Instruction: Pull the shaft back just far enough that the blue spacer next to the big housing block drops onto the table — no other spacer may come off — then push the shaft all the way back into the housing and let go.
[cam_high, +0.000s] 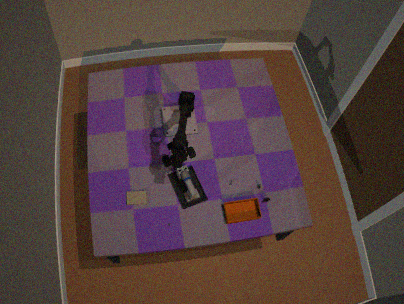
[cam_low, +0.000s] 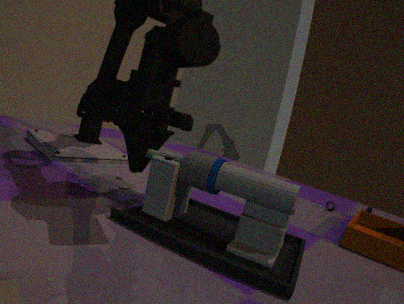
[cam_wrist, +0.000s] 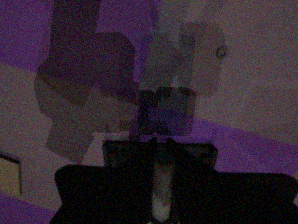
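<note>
The shaft lies 60 mm ahead of my gripper tip, 30 mm to the left of it and 30 mm above it. From my gripper tip the other things lie so: beige card (220 mm ahead, 230 mm to the right, 40 mm below); then orange tray (260 mm ahead, 380 mm to the left, 40 mm below); then blue spacer (110 mm ahead, 60 mm to the left, 30 mm above).
</note>
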